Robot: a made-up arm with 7 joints.
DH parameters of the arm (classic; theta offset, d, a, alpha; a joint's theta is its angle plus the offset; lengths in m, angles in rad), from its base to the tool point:
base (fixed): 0.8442 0 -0.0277 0
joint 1: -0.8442 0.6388 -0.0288 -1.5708
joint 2: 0 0.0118 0.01 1.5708
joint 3: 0 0.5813 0.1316 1.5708
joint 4: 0 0.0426 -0.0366 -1.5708
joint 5: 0 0.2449 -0.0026 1.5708
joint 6: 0 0.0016 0.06 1.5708
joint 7: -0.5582 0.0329 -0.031 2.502
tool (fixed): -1.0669 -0.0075 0 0
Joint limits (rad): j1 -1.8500..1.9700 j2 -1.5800..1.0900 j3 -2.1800..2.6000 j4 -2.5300..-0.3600 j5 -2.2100..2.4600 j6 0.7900..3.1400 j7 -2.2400..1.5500
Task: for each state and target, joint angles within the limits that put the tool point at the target. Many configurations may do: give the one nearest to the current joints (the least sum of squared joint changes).
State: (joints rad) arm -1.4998 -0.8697 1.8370 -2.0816 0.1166 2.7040 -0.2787
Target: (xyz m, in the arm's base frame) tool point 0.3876 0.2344 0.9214
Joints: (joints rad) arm -1.6583 -0.7788 1.7607 -2.4501 0.1529 2.6350 -0.2628
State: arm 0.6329 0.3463 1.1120 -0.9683 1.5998 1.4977 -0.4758
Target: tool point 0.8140 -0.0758 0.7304
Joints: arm -0.2992 1.0900 0.5801 -0.8264 1.5660 1.6723 -0.5541
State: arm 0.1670 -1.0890 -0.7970 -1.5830 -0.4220 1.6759 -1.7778
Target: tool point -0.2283 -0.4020 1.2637
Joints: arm 0.2041 -0.9035 -0.6600 -1.6172 -0.4147 1.6815 -1.7873
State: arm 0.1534 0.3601 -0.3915 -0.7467 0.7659 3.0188 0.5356
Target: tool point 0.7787 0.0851 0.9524
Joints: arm 0.2682 0.9413 -0.2526 -0.5659 0.7239 2.9046 0.5565
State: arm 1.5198 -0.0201 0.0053 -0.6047 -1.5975 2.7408 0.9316
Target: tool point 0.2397 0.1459 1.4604
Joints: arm 0.9932 0.0853 -0.4110 -0.5710 -1.6017 2.6105 0.9196
